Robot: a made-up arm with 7 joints. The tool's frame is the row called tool.
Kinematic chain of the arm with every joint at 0, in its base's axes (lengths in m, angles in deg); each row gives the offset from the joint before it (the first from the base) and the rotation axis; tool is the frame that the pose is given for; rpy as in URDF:
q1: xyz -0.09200 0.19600 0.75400 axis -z
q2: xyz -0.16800 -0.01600 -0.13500 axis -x
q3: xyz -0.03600 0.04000 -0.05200 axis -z
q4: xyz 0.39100 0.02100 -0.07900 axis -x
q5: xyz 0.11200 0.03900 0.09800 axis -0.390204 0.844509 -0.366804
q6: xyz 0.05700 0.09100 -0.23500 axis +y
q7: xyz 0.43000 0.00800 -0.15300 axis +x
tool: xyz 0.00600 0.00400 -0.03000 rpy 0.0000 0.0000 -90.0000
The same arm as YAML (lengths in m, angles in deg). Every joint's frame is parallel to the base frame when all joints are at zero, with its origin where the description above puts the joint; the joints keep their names.
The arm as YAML. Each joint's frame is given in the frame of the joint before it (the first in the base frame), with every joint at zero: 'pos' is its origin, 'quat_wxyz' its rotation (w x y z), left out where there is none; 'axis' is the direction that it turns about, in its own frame. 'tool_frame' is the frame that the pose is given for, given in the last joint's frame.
length_unit: m
angle_unit: deg
joints:
  - joint: q1
    pos: [-0.092, 0.196, 0.754]
    axis: [0.0, 0.0, -1.0]
  - joint: q2
    pos: [-0.168, -0.016, -0.135]
    axis: [-1.0, 0.0, 0.0]
  - joint: q3
    pos: [-0.036, 0.04, -0.052]
    axis: [0.0, 0.0, -1.0]
  - joint: q4
    pos: [0.391, 0.021, -0.079]
    axis: [-1.0, 0.0, 0.0]
  - joint: q5
    pos: [0.112, 0.039, 0.098]
    axis: [-0.390204, 0.844509, -0.366804]
  - joint: q6
    pos: [0.057, 0.091, -0.235]
    axis: [0.0, 1.0, 0.0]
  - joint: q7
    pos: [0.43, 0.008, -0.153]
    axis: [1.0, 0.0, 0.0]
tool_frame:
  pos: [0.006, 0.004, -0.03]
  quat_wxyz: [0.707107, 0.0, 0.0, -0.707107]

